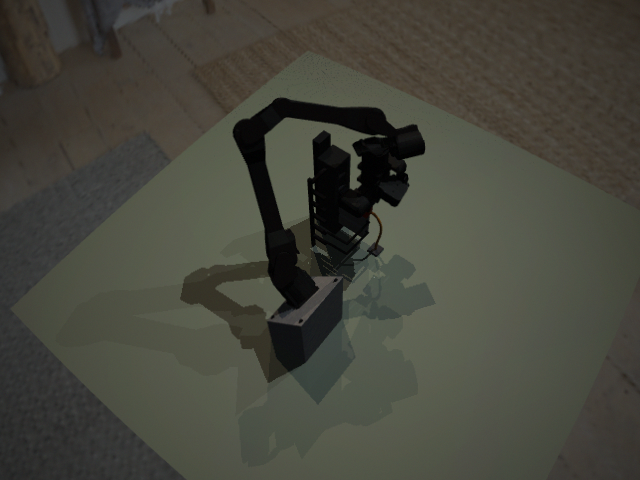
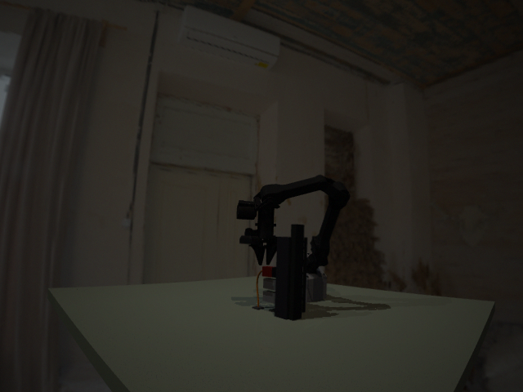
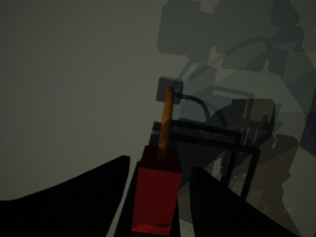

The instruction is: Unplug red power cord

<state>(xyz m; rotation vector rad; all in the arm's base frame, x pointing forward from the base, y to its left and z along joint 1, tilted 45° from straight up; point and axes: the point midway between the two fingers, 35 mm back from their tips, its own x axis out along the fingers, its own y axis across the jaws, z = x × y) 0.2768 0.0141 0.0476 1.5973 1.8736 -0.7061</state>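
Right now my gripper tip is 1 cm past the red plug, 4 cm to the right of it and 1 cm above it. Also, from my gripper tip: dark anchor block (2 cm to the right, 15 cm below); black post (1 cm behind, 15 cm to the left, 1 cm below).
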